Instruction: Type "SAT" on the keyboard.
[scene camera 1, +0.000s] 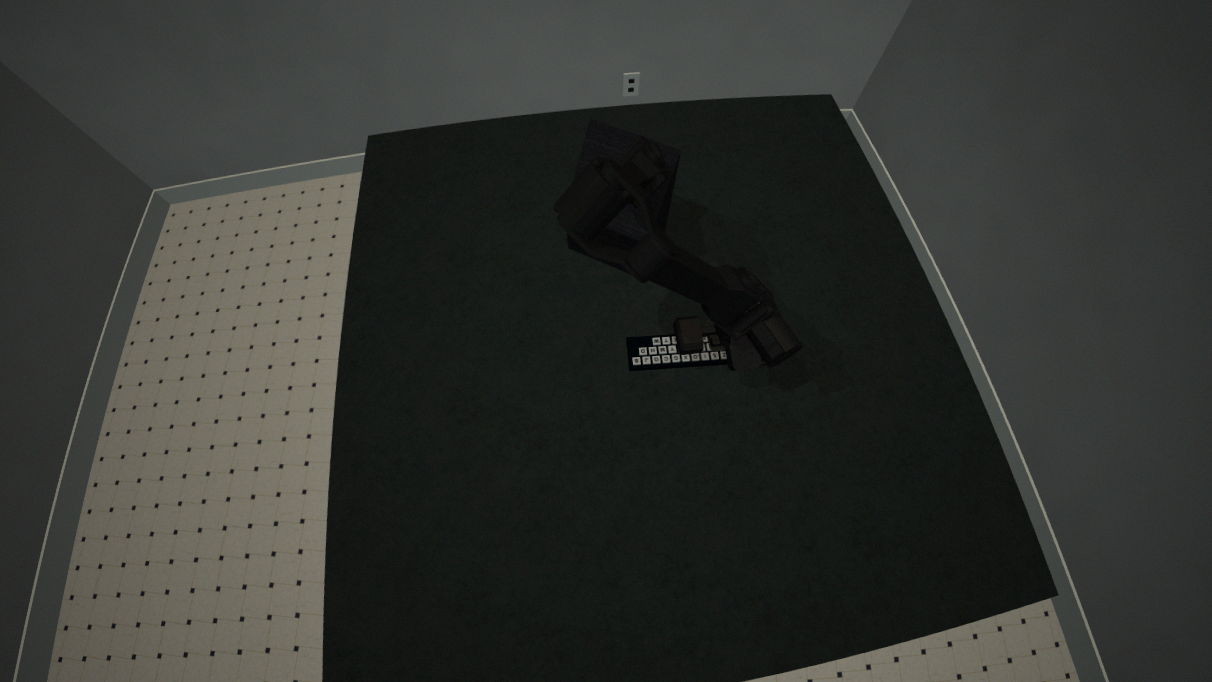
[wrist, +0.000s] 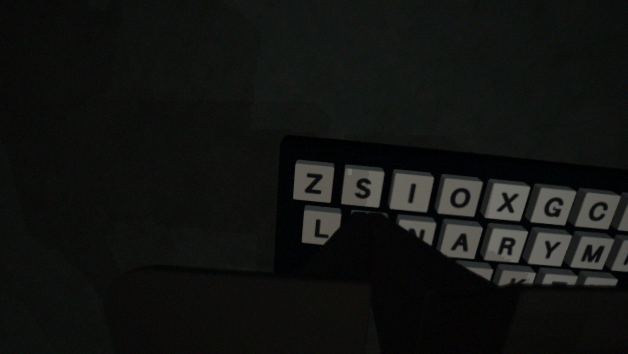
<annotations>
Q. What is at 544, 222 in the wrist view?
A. A black keyboard.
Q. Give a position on a black keyboard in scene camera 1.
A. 645, 352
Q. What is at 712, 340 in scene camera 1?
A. My gripper.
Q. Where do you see my gripper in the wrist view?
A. At 365, 226
</annotations>
